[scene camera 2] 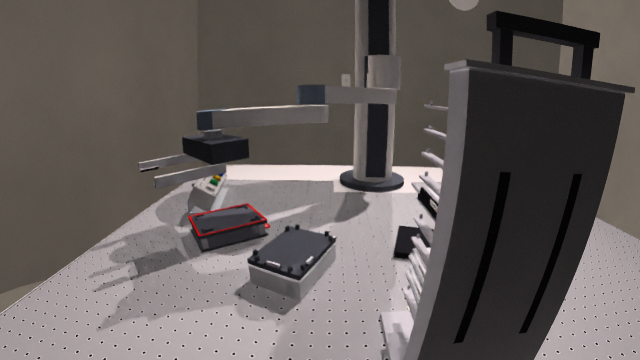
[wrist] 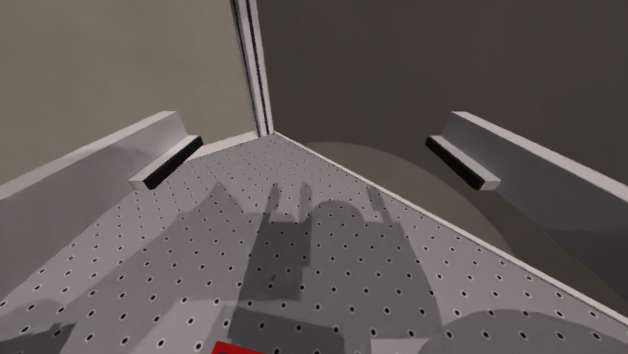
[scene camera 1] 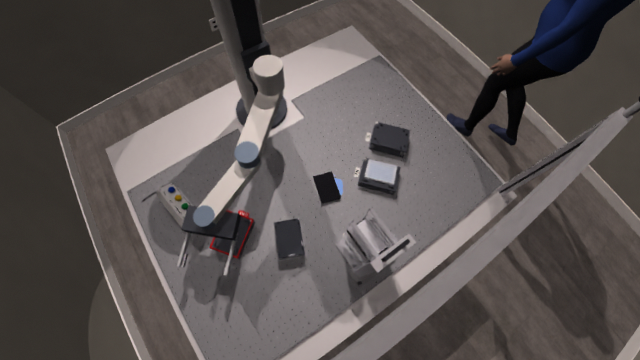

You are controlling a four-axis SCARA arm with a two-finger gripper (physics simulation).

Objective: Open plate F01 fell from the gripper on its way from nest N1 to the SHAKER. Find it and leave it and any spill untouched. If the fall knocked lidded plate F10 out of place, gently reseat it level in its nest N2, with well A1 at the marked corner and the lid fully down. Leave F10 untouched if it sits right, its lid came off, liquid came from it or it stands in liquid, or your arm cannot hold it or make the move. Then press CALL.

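Pixels of known places: gripper, fingertip midpoint: [scene camera 2: 145, 174] [wrist: 314, 127] [scene camera 1: 202, 271]; arm's base, link origin: [scene camera 2: 371, 181].
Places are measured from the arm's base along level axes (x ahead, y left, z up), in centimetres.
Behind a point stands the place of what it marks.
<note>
My gripper [scene camera 1: 205, 266] {x 58.1, y -53.7, z 18.8 cm} [scene camera 2: 148, 175] {x 58.1, y -53.7, z 18.8 cm} [wrist: 314, 127] {x 58.1, y -53.7, z 18.8 cm} is open and empty, raised above the table beside the red-framed station. A black plate [scene camera 1: 327, 187] {x 52.2, y 2.7, z 2.6 cm} [scene camera 2: 404, 242] {x 52.7, y -0.1, z 2.6 cm} lies on the table with a blue patch [scene camera 1: 339, 186] {x 54.4, y 7.6, z 1.5 cm} showing at its edge; the rack partly hides it in scene camera 2. A pale, clear-lidded plate [scene camera 1: 381, 172] {x 60.7, y 24.5, z 7.2 cm} sits on a dark nest [scene camera 1: 378, 188] {x 64.7, y 21.1, z 1.8 cm}; its exact seating, lid fit and marked corner are too small to judge. Another dark nest [scene camera 1: 389, 139] {x 50.0, y 38.2, z 6.6 cm} bears no visible plate. The button box [scene camera 1: 169, 200] {x 23.2, y -55.2, z 9.3 cm} [scene camera 2: 202, 189] {x 36.5, y -51.3, z 8.3 cm} has blue, yellow and green buttons; the gripper body hides its near end in scene camera 1.
The red-framed station [scene camera 1: 215, 244] {x 48.2, y -48.1, z 5.4 cm} [scene camera 2: 227, 235] {x 49.8, y -39.9, z 1.8 cm} [wrist: 240, 348] {x 56.0, y -44.5, z 5.3 cm} is partly under the gripper. A grey box with a dark, pegged top [scene camera 1: 289, 239] {x 62.8, y -22.8, z 6.7 cm} [scene camera 2: 295, 250] {x 63.1, y -22.3, z 6.8 cm} stands beside it. A tall rack [scene camera 1: 411, 241] {x 89.1, y 5.0, z 35.2 cm} [scene camera 2: 530, 150] {x 89.8, y -3.0, z 29.9 cm} stands near the table edge. A person [scene camera 1: 575, 40] stands beyond the table.
</note>
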